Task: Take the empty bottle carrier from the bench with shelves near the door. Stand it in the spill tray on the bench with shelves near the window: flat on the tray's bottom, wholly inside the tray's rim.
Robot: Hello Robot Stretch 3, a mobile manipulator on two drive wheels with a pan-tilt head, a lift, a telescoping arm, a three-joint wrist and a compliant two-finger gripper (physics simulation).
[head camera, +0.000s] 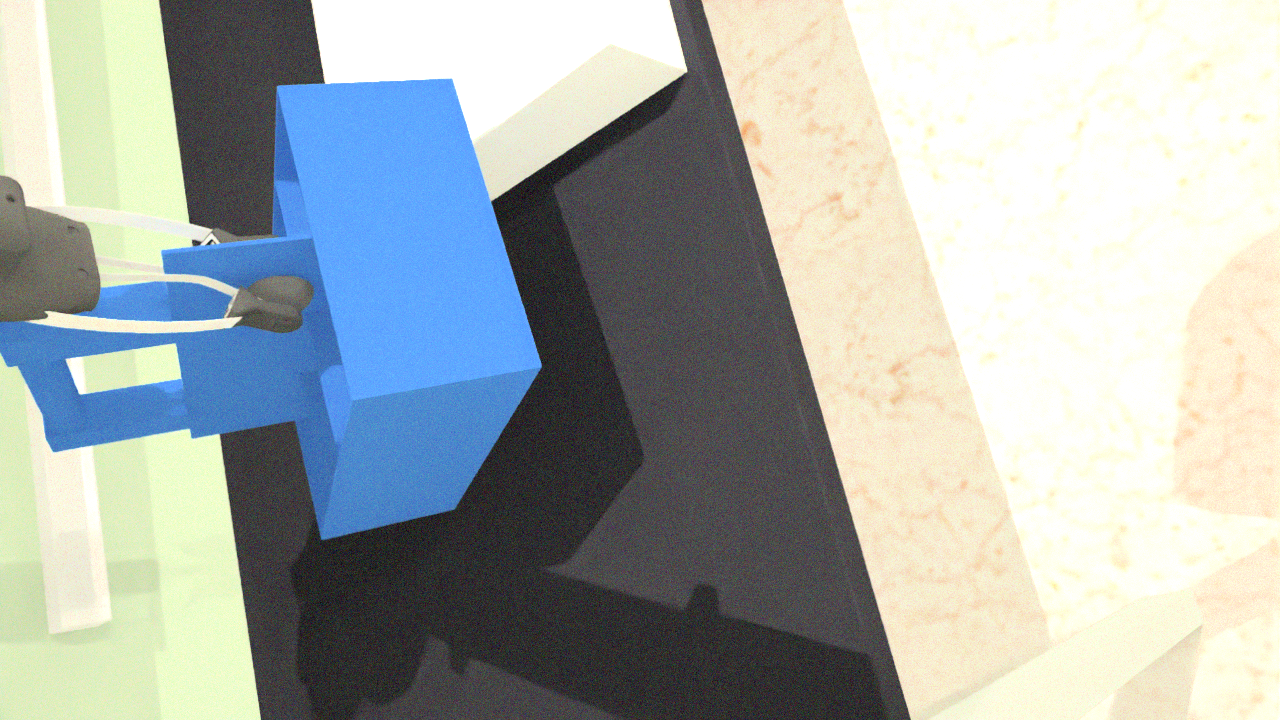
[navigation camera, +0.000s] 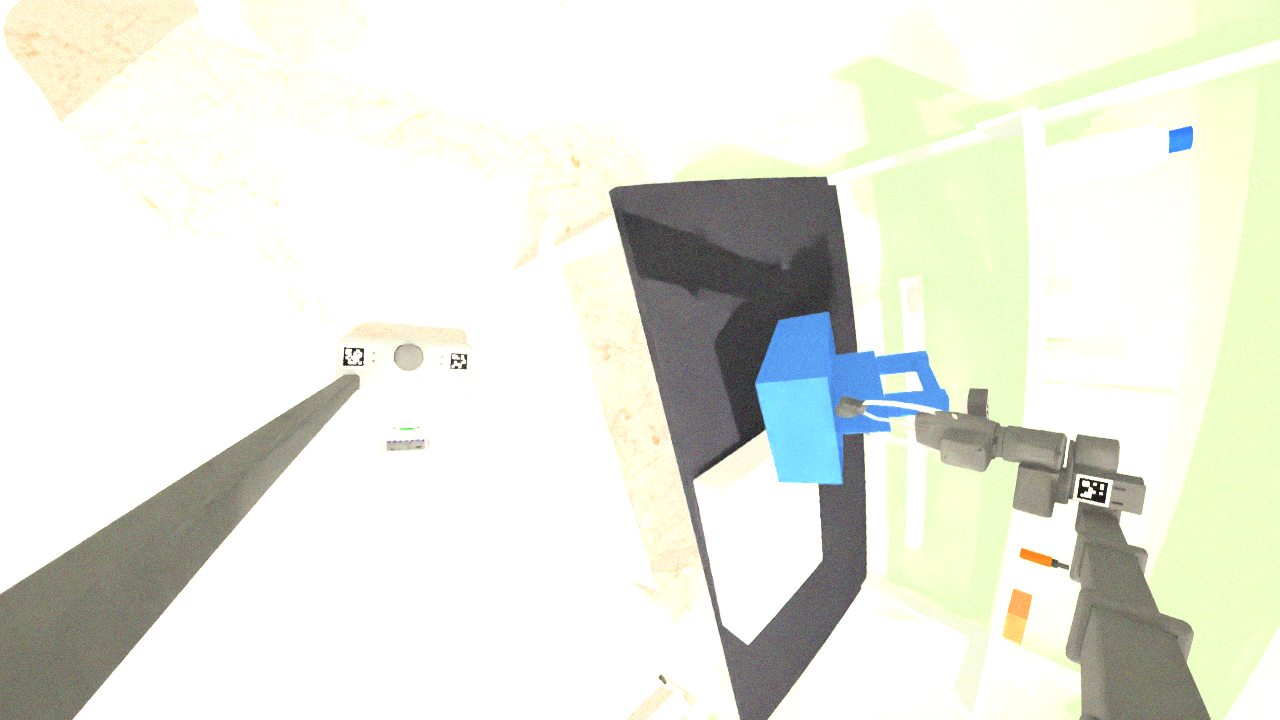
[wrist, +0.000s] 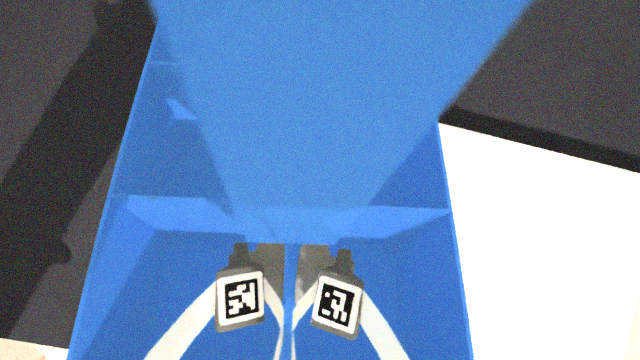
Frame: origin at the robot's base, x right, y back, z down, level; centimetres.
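Where they show: gripper, between the fingertips: (head camera: 305, 285) (navigation camera: 836, 412); robot's base, origin of its link: (navigation camera: 408, 355).
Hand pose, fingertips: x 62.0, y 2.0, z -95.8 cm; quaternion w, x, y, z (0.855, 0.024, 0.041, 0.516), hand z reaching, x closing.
Observation:
Each offset is from my fingertips to the top centre of the thing. "pt": to the spot under its first point. Level surfaces: height alone.
The blue bottle carrier @[dz -15.9, dx +7.2, dy -4.5 cm] (head camera: 411, 241) (navigation camera: 796, 429) (wrist: 310, 100) is empty and looks upright, with its slotted handle above its open box. My gripper (head camera: 261, 270) (navigation camera: 846, 410) (wrist: 293, 253) is shut on the carrier's thin central divider, with one finger on each side of it. The carrier hangs over a dark bench top @[dz +19.6 cm] (head camera: 716, 358) (navigation camera: 716, 205) (wrist: 575, 60) and its shadow falls beside it. The far finger is partly hidden behind the divider in the head view. I cannot make out a spill tray in these views.
A white block-like box @[dz +12.0, dx +7.4, dy +29.7 cm] (head camera: 572, 125) (navigation camera: 760, 546) (wrist: 540, 240) is on the dark bench top, close beside the carrier. An orange-handled tool @[pt dz -29.1, dx +55.2, dy +33.6 cm] (navigation camera: 1035, 557), an orange block @[pt dz -28.0, dx +54.2, dy +49.0 cm] (navigation camera: 1016, 616) and a small blue thing @[pt dz -42.6, dx +25.9, dy -46.9 cm] (navigation camera: 1180, 139) show at the right of the navigation view.

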